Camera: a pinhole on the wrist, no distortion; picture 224 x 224 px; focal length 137.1 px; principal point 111.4 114.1 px. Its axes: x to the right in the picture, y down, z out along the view. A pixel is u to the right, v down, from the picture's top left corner.
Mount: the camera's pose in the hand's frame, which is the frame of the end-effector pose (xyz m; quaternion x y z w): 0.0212 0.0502 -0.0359 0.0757 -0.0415 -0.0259 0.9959
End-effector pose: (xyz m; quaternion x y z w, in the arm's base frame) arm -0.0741 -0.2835 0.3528 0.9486 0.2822 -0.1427 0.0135
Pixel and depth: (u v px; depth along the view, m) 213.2 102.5 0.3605
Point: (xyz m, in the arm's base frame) 0.0152 -0.1424 -0.0373
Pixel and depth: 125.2 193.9 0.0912
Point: -0.0230 -0.3513 0.2808
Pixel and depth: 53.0 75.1 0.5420
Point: -0.4954 -0.3293 -0.0024
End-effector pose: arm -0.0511 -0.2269 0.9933 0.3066 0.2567 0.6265 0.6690
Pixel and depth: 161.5 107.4 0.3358
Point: 0.1938 -0.1413 1.1865
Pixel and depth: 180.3 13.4 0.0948
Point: 0.0146 -0.1753 1.0041
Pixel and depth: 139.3 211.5 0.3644
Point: 0.0549 -0.1780 1.4280
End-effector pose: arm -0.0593 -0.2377 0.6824 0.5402 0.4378 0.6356 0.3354
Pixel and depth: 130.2 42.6 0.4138
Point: 0.2604 -0.0531 0.4971
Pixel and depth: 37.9 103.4 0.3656
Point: 0.2778 -0.3564 0.5919
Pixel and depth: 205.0 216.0 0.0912
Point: -0.0018 -0.1930 0.8073
